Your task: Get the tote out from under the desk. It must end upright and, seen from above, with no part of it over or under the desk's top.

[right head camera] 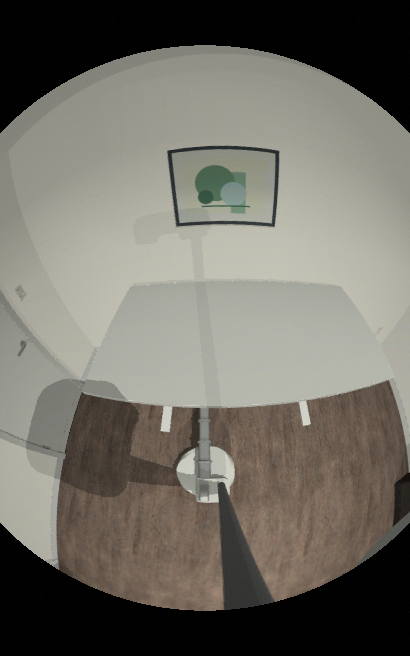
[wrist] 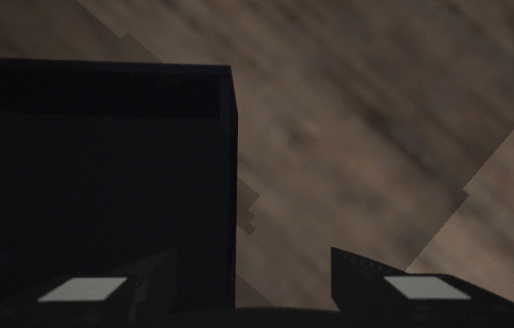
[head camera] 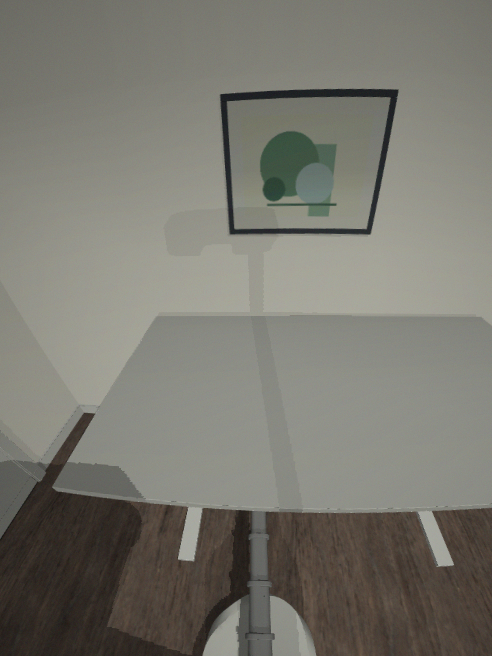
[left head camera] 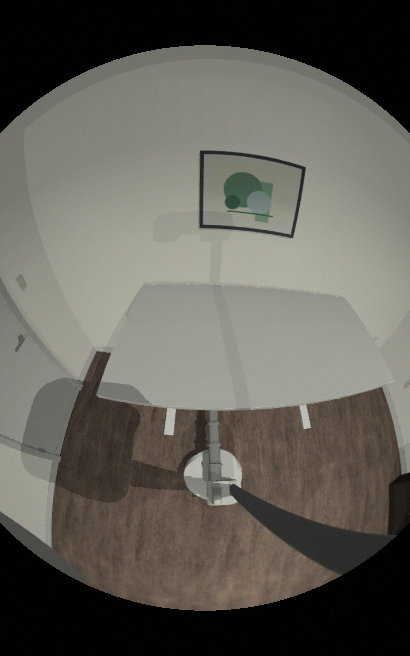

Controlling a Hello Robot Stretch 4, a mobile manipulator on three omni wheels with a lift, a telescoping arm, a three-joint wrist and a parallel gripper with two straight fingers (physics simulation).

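Note:
The tote is a dark, open box at the left of the wrist view, seen from above, with its right wall running up between the fingers. My gripper is open. Its left finger shows over the tote's inside and its right finger over the floor beside the tote. I cannot tell how far the fingertips are above the rim. The desk has a pale grey top. The arm runs in under its front edge. The desk's top hides the gripper and the tote in the head views.
Two white desk feet stick out on the floor, a left one and a right one, with the arm between them. A wall stands behind the desk. A dark box-like object is at the right edge.

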